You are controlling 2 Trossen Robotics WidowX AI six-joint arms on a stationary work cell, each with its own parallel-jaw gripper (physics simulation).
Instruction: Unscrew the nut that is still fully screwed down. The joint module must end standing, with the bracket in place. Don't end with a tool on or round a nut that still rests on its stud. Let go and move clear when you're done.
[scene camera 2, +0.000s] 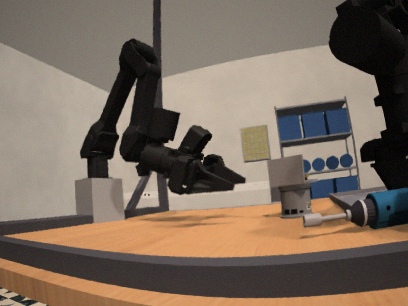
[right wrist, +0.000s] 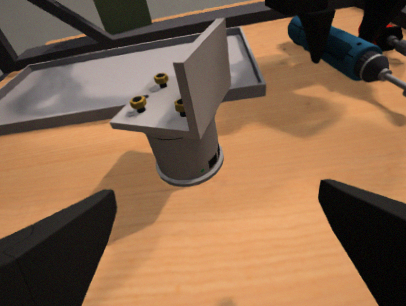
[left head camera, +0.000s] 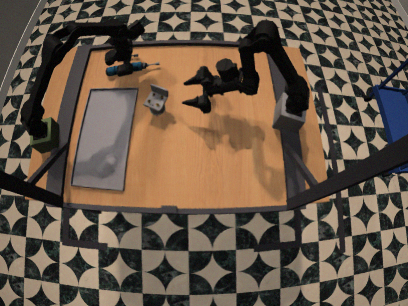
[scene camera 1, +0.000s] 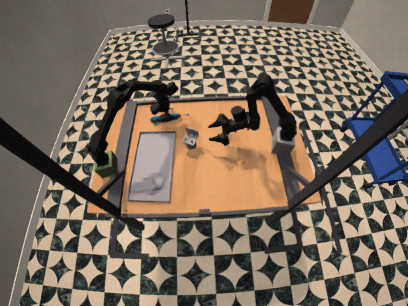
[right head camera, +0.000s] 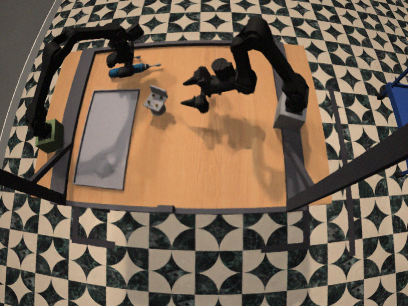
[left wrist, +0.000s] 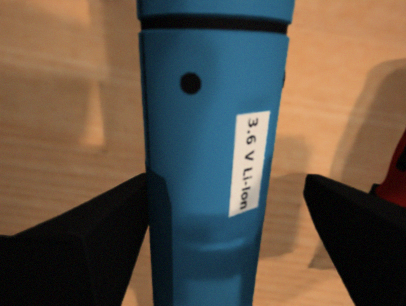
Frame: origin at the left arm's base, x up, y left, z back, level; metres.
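Where they show: left gripper, fingertip midpoint: (right wrist: 337, 57) (left wrist: 228, 183); right gripper, fingertip midpoint: (scene camera 2: 240, 184) (right wrist: 217, 194) (left head camera: 183, 93) (scene camera 1: 208, 133) (right head camera: 181, 93); left arm's base, origin of the base link: (left head camera: 40, 131) (scene camera 1: 102, 160) (right head camera: 45, 132); right arm's base, origin of the base link: (left head camera: 294, 107) (scene camera 1: 286, 135) (right head camera: 294, 105).
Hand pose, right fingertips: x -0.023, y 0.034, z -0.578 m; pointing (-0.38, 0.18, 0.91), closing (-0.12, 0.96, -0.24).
Note:
Each offset is from my right fingertips to the top centre of the thing. "spot": to the spot under its first point.
The grey joint module {dx +0.002, dy -0.003, dz +0.103 m} (left head camera: 157, 111) (scene camera 2: 295, 201) (right wrist: 185, 155) stands upright, with the L-shaped bracket (left head camera: 156, 100) (scene camera 2: 286, 171) (right wrist: 207, 85) on top. Three brass nuts show on the bracket in the right wrist view: a rear nut {dx +0.004, dy -0.007, dz +0.127 m} (right wrist: 161, 78), a left nut {dx +0.003, dy -0.028, dz +0.099 m} (right wrist: 138, 103) and one partly hidden nut {dx +0.004, dy +0.001, dz +0.078 m} (right wrist: 180, 106). A blue power driver {dx -0.031, dy +0.216, dz +0.186 m} (right head camera: 117, 72) (scene camera 2: 392, 207) (left wrist: 210, 150) (right wrist: 345, 52) lies on the table, its socket pointing toward the module's side. My left gripper (left wrist: 228, 183) is open, its fingers on either side of the driver's body. My right gripper (left head camera: 185, 93) (right wrist: 217, 194) is open and empty beside the module, above the table.
A grey tray {dx -0.056, dy -0.070, dz +0.329 m} (left head camera: 105, 120) (right wrist: 100, 72) lies beside the module. A red-handled tool {spot: dx -0.056, dy +0.285, dz +0.208 m} (left wrist: 397, 185) lies beside the driver, close to a left finger. A green block (left head camera: 46, 136) and a pale block {dx +0.043, dy -0.148, dz -0.385 m} (left head camera: 289, 116) carry the arm bases. Dark frame rails edge the table.

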